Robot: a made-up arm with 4 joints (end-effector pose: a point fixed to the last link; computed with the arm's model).
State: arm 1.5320 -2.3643 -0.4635 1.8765
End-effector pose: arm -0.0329 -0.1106 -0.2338 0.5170 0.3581 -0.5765 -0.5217
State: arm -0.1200 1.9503 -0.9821 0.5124
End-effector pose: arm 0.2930 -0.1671 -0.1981 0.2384 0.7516 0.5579 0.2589
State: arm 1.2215 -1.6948 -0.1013 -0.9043
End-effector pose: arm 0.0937 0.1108 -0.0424 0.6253 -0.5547 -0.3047 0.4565
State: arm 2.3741 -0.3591 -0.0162 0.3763
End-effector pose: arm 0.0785 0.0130 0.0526 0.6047 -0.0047 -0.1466 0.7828
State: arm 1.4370 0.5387 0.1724 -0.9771
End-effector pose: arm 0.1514 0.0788 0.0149 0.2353 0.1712 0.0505 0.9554
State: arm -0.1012 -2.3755 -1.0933 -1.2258
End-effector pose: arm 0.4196 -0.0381 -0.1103 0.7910 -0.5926 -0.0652 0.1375
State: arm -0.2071 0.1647 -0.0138 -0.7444
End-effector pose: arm 0.3471 -0.2260 0.0211 0.9499 0.0841 -0.0484 0.2971
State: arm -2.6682 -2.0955 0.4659 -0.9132
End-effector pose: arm -0.0785 -0.3540 -0.0699 0.0800 -0.0526 -0.8636 0.4949
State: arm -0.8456 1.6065 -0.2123 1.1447
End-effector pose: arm 0.1476 -0.3907 -0.2552 0.6247 0.6282 0.3414 -0.3141
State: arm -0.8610 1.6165 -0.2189 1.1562
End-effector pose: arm 0.1438 -0.3896 -0.2563 0.6181 0.6328 0.3432 -0.3160
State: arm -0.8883 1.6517 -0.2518 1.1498
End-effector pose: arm 0.1432 -0.3838 -0.2601 0.6045 0.6540 0.3436 -0.2980
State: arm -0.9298 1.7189 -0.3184 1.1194
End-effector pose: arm 0.1475 -0.3719 -0.2655 0.5812 0.6946 0.3402 -0.2530
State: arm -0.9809 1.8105 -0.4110 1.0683
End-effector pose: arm 0.1562 -0.3554 -0.2689 0.5480 0.7462 0.3295 -0.1852
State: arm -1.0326 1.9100 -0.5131 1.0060
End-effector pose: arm 0.1669 -0.3380 -0.2673 0.5081 0.7960 0.3112 -0.1067
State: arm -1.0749 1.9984 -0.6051 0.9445
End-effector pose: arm 0.1769 -0.3237 -0.2612 0.4684 0.8340 0.2898 -0.0339
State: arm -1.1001 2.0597 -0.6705 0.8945
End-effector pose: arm 0.1844 -0.3145 -0.2541 0.4377 0.8568 0.2719 0.0191
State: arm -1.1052 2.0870 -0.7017 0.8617
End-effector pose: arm 0.1896 -0.3104 -0.2495 0.4222 0.8666 0.2618 0.0462
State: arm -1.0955 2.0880 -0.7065 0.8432
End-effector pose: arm 0.1932 -0.3096 -0.2477 0.4197 0.8684 0.2586 0.0534
